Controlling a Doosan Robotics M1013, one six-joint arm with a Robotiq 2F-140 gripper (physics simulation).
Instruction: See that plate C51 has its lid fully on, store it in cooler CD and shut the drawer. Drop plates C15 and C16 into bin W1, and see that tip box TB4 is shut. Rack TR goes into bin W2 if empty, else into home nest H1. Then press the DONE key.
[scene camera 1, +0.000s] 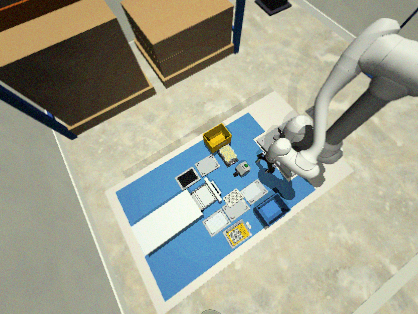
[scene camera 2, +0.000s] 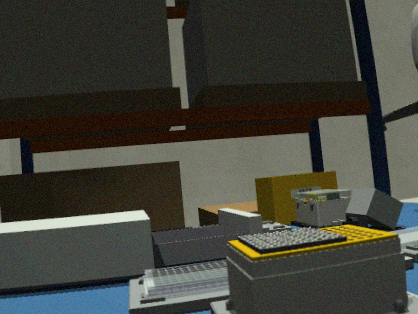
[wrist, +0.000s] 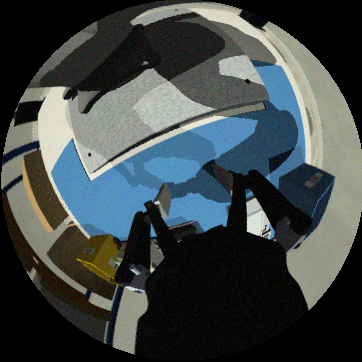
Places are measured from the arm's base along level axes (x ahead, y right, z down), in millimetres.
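Pixels of known places: gripper, fingertip midpoint: (scene camera 1: 262, 166) (wrist: 190, 180); arm's base, link origin: (wrist: 108, 60).
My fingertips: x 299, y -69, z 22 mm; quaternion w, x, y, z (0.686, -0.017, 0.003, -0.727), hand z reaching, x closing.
Ahead of a thing's pixels: the offset from my fingertips to its top centre. Level surfaces: height alone.
My gripper (scene camera 1: 264, 162) (wrist: 190, 180) is open and empty above the mat near the arm's base. The cooler (scene camera 1: 167, 220) (scene camera 2: 75, 247) has its drawer (scene camera 1: 204, 196) (scene camera 2: 187, 245) pulled out. Light plates {dz -28, dx +508, dy -172 mm} (scene camera 1: 216, 222) {dz -22, dx +187, dy -114 mm} (scene camera 1: 255, 191) sit on nests; their labels are unreadable. A white perforated piece {dz -37, dx +319, dy -88 mm} (scene camera 1: 233, 197) overlaps a grey nest. A dark plate {dz -28, dx +539, dy +207 mm} (scene camera 1: 188, 178) lies behind the drawer. A clear-topped tip box {dz -79, dx +183, dy +209 mm} (scene camera 1: 228, 154) (scene camera 2: 322, 207) stands by yellow bin W1 {dz -122, dx +190, dy +360 mm} (scene camera 1: 217, 137) (scene camera 2: 295, 192). A yellow rack {dz -79, dx +424, dy -302 mm} (scene camera 1: 237, 234) (scene camera 2: 320, 240) carries grey tips over part of its top. Blue bin W2 {dz -122, dx +147, dy -284 mm} (scene camera 1: 271, 209) (wrist: 310, 195) stands opposite. The key box {dz -86, dx +143, dy +56 mm} (scene camera 1: 243, 168) (scene camera 2: 375, 207) shows green.
The arm's base plate (wrist: 175, 95) lies beside the gripper. A grey nest {dz -20, dx +359, dy +223 mm} (scene camera 1: 207, 165) lies between the dark plate and the tip box. Large cartons (scene camera 1: 177, 35) and blue rack posts (scene camera 2: 370, 95) stand behind the blue mat {dz -2 mm} (scene camera 1: 175, 275).
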